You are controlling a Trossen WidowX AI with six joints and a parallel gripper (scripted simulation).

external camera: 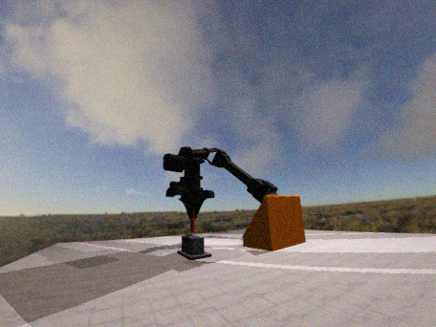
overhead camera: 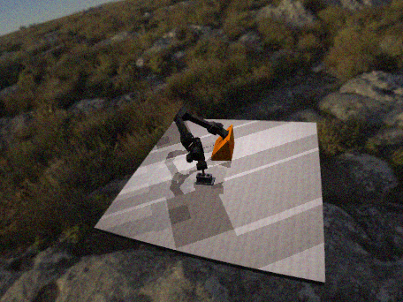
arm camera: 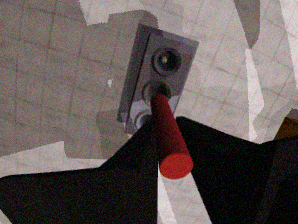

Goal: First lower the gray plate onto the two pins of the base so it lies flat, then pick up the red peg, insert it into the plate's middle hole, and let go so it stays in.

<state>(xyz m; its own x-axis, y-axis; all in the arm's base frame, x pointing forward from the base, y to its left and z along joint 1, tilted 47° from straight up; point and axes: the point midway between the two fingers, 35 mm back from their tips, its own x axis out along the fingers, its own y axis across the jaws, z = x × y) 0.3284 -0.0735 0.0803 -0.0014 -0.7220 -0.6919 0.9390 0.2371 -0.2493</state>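
The red peg lies right at my gripper tip. Also, from my gripper tip: flat dark base 110 mm below; then gray plate 70 mm below.
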